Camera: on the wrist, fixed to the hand. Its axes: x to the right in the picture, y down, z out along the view.
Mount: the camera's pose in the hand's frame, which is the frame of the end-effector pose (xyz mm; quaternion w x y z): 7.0 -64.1 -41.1 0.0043 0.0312 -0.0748 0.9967
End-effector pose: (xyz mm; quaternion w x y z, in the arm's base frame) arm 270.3 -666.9 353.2 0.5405 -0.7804 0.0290 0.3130
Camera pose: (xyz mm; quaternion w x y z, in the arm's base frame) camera 319.3 -673.7 411.5 0.2831 -0.0658 -0.7473 -0.5975
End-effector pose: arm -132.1 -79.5 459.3 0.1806 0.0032 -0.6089 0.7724
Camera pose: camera -111.7 -26.5 510.5 0.8147 0.5435 -0.0048 -0.2021
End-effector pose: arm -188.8 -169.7 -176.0 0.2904 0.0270 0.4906 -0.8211
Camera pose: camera -236.8 -116.7 -148.9 0.8555 0.4367 -0.0721 0.2686
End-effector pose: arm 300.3 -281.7 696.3 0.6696 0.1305 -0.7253 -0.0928
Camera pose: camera 344.9 -343.1 686.6 0.0370 -0.7084 -0.1862 0.6798
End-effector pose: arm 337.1 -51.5 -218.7 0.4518 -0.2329 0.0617 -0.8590
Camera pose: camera 267.1 -24.0 -232.3 0.8700 0.0103 0.1718 0.4621
